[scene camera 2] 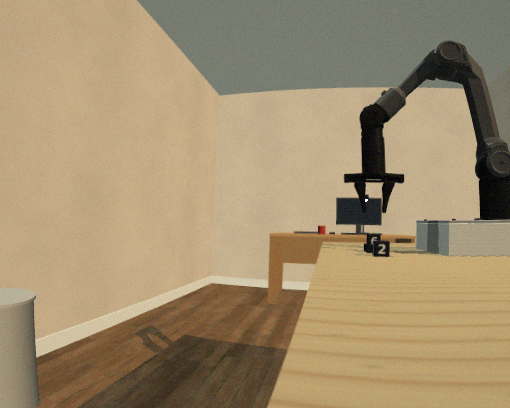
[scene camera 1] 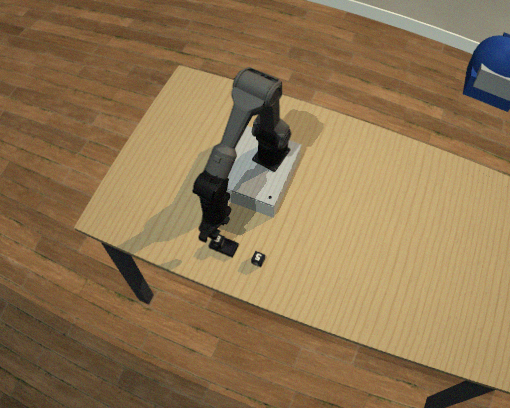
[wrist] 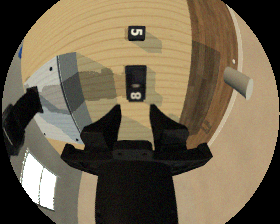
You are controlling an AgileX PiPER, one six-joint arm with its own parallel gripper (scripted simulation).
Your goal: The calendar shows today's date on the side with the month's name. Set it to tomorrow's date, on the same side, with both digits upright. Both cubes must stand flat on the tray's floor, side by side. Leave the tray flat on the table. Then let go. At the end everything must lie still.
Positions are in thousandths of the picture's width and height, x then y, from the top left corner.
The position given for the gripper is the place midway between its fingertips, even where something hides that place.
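Note:
The gripper (scene camera 2: 734,521) is visible, and the wrist view shows it (wrist: 484,493) as well.

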